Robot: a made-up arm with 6 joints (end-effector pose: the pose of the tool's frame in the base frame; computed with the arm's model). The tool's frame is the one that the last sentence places. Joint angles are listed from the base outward.
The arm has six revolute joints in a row. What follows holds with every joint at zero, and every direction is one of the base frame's. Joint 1 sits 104.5 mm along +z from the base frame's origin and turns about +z. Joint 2 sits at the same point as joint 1 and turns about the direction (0.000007, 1, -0.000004). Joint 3 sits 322.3 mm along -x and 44.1 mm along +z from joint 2 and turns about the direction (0.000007, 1, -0.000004). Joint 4 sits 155.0 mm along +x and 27.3 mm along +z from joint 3 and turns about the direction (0.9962, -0.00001, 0.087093). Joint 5 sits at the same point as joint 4 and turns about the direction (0.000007, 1, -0.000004). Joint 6 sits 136.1 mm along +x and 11.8 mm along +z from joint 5 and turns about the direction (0.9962, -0.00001, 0.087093). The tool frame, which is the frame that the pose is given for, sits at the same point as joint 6; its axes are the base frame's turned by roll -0.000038, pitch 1.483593 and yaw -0.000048 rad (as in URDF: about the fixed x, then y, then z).
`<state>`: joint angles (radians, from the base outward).
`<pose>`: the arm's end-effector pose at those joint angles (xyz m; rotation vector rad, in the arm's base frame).
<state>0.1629 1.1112 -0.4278 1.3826 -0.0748 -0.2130</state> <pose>0.1474 0.0142 0.2613 1.1153 1.9349 0.6790</pose>
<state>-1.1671 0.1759 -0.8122 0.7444 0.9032 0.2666</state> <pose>0.0333 0.1073 0.3151 1.0313 1.2179 0.1506</pose>
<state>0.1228 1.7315 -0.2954 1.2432 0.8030 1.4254</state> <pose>0.1206 0.1087 0.1662 -2.2512 -0.8013 -0.1063</pose>
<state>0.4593 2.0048 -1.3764 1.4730 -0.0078 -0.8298</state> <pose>0.3896 0.1916 0.2391 0.2049 2.1700 0.6391</pose>
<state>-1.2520 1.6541 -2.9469 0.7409 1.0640 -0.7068</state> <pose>0.1349 -0.1515 0.6269 -0.0002 1.2692 -0.9907</pose>
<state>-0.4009 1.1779 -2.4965 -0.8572 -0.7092 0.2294</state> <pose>-0.0758 0.1051 0.6879 -0.5137 -0.3760 -0.9515</pose>
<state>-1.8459 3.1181 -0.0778 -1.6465 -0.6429 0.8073</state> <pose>0.0614 -0.0830 0.0107 1.5448 1.5714 1.9620</pose>
